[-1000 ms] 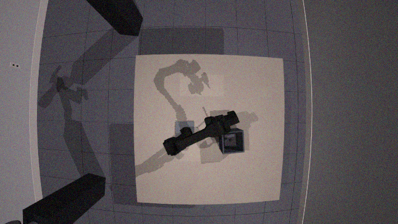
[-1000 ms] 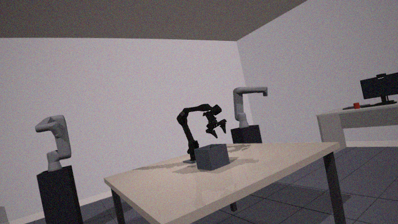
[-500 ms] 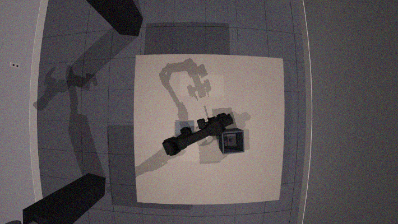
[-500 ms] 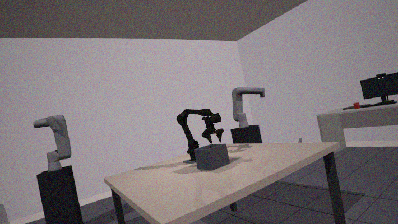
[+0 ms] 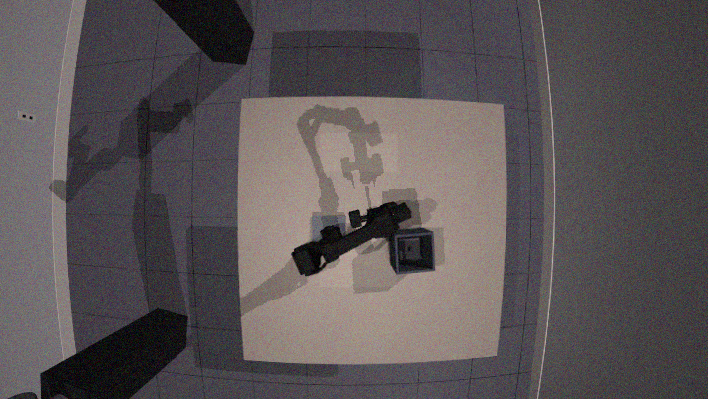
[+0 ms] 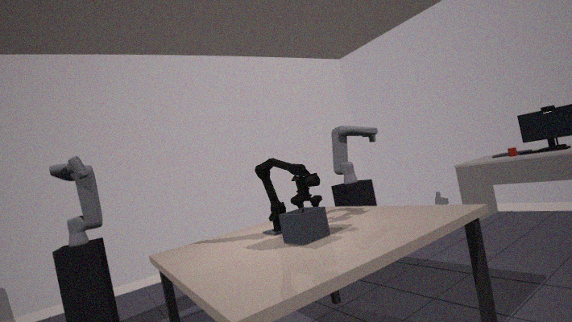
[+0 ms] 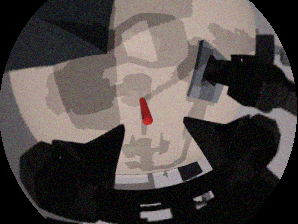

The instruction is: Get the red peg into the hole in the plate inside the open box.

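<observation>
The red peg lies 1 cm ahead of my gripper tip and 4 cm below it.
</observation>
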